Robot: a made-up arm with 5 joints.
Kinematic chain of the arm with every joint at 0, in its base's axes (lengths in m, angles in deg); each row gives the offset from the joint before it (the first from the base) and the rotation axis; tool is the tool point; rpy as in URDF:
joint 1: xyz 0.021 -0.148 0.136 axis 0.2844 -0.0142 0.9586
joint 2: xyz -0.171 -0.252 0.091 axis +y
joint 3: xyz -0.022 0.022 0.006 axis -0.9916 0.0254 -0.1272
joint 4: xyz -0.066 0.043 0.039 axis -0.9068 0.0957 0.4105
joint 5: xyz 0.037 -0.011 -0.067 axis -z
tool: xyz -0.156 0.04 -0.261 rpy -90 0 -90
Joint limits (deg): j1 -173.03..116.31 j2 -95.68..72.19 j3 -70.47..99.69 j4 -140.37..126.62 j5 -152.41..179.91
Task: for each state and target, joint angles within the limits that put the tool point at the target. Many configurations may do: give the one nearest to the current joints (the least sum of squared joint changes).
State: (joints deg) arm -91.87 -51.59 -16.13 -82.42 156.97
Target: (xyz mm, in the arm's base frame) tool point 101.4 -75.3 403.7
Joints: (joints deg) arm -112.12 -23.98 -19.08 -104.95 143.82
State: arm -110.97 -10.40 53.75 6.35 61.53
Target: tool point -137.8 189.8 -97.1
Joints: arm -149.48 -13.94 45.11 6.95 70.52
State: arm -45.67 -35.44 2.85 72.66 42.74
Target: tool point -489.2 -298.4 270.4
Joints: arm -57.76 -45.45 1.39 104.53 64.53
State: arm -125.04 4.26 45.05 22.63 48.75
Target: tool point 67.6 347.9 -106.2
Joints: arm -144.40 23.48 30.62 20.67 47.45
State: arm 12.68 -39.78 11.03 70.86 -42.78
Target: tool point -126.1 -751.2 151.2
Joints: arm 22.59 -42.86 30.69 66.86 -29.41
